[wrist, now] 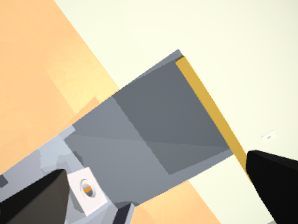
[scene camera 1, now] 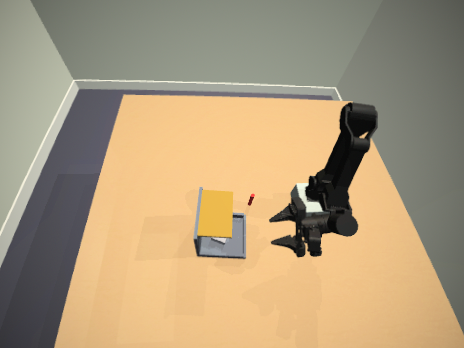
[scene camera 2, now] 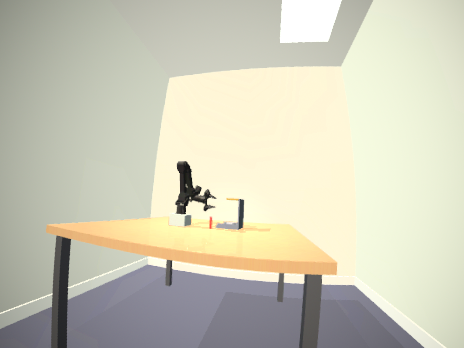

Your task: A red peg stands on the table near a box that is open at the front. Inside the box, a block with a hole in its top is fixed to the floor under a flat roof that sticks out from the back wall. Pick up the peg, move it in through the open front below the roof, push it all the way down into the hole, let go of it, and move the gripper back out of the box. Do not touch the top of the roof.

Labels:
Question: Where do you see a roof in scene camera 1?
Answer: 216,211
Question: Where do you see a grey back wall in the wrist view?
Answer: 154,134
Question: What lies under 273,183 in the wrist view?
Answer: My gripper.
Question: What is my gripper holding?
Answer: Nothing.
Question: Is my gripper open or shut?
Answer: Open.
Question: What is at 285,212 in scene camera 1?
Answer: My gripper.

